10 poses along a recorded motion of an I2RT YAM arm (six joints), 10 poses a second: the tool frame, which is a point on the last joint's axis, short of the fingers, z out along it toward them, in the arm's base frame.
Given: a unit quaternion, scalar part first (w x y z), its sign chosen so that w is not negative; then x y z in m.
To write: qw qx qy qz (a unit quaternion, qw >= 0); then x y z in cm. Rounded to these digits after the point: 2 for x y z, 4 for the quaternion.
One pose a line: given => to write
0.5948, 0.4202, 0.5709, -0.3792, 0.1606, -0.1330, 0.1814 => 0.5948, 0.4202, 0.5709, -0.3792, 16.06, -13.30, 18.14
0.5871, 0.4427, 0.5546, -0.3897, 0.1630, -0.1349, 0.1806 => 0.5871, 0.4427, 0.5546, -0.3897, 16.30, -13.49, 18.06
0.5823, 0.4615, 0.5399, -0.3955, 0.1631, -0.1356, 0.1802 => 0.5823, 0.4615, 0.5399, -0.3955, 16.31, -13.56, 18.02
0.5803, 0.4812, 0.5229, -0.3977, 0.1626, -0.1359, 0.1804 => 0.5803, 0.4812, 0.5229, -0.3977, 16.26, -13.59, 18.04
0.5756, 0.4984, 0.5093, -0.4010, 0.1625, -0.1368, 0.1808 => 0.5756, 0.4984, 0.5093, -0.4010, 16.25, -13.68, 18.08
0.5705, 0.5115, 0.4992, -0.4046, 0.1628, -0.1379, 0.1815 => 0.5705, 0.5115, 0.4992, -0.4046, 16.28, -13.79, 18.15
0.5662, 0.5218, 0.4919, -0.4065, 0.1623, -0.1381, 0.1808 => 0.5662, 0.5218, 0.4919, -0.4065, 16.23, -13.81, 18.08
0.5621, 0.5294, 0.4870, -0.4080, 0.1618, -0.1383, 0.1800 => 0.5621, 0.5294, 0.4870, -0.4080, 16.18, -13.83, 18.00
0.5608, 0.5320, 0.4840, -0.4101, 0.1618, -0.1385, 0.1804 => 0.5608, 0.5320, 0.4840, -0.4101, 16.18, -13.85, 18.04
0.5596, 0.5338, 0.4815, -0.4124, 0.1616, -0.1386, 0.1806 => 0.5596, 0.5338, 0.4815, -0.4124, 16.16, -13.86, 18.06
